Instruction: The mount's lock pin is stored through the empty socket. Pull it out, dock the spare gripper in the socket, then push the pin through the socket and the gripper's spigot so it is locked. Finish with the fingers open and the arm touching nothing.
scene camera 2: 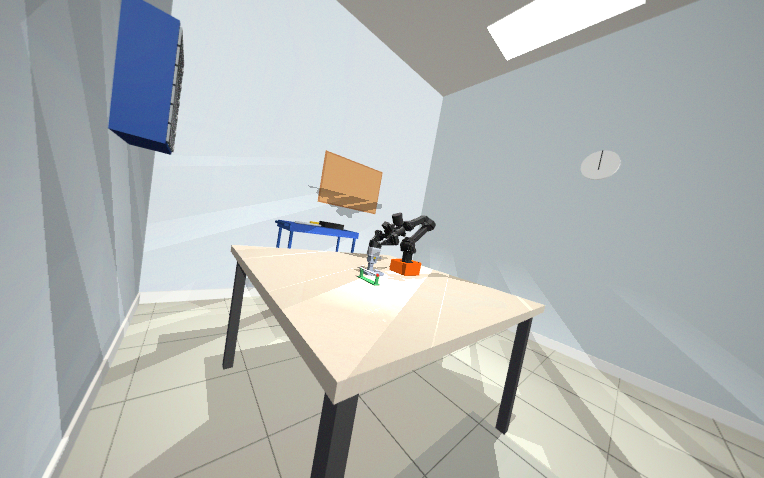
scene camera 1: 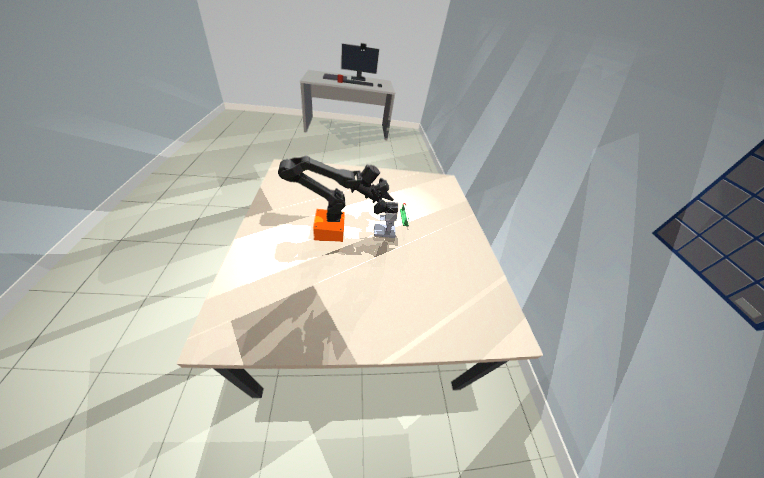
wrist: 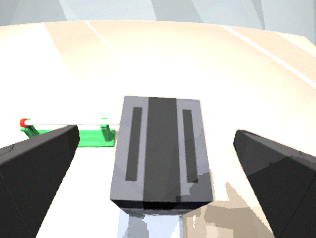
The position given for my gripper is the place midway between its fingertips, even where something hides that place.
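Note:
Nothing is held by my gripper [wrist: 158, 135], and it is open. I also see a green rest [wrist: 104, 138], and there is a spare gripper [wrist: 161, 168] too.

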